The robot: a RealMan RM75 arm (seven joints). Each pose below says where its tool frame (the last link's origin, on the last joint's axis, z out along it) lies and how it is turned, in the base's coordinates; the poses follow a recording.
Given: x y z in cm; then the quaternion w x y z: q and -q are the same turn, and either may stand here.
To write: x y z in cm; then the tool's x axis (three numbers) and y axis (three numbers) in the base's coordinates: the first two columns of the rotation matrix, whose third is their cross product. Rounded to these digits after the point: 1 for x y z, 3 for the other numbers.
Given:
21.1 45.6 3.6 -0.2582 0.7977 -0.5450 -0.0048
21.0 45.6 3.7 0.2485 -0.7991 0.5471 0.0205
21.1 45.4 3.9 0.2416 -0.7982 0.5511 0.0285
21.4 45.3 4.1 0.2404 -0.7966 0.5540 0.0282
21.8 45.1 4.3 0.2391 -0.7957 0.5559 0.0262
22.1 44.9 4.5 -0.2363 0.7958 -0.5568 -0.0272
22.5 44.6 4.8 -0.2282 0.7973 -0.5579 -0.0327
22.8 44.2 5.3 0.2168 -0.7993 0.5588 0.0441
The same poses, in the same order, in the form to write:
21.1 45.6 3.6 0.406 -0.867 -0.289 -0.872 -0.273 -0.407
21.0 45.6 3.7 0.401 -0.864 -0.305 -0.885 -0.278 -0.375
21.1 45.4 3.9 0.391 -0.866 -0.312 -0.894 -0.276 -0.354
21.4 45.3 4.1 0.385 -0.869 -0.311 -0.896 -0.271 -0.352
21.8 45.1 4.3 0.381 -0.872 -0.308 -0.897 -0.268 -0.351
22.1 44.9 4.5 0.378 -0.873 -0.306 -0.899 -0.268 -0.346
22.5 44.6 4.8 0.375 -0.875 -0.307 -0.904 -0.273 -0.327
22.8 44.2 5.3 0.372 -0.874 -0.313 -0.912 -0.282 -0.297

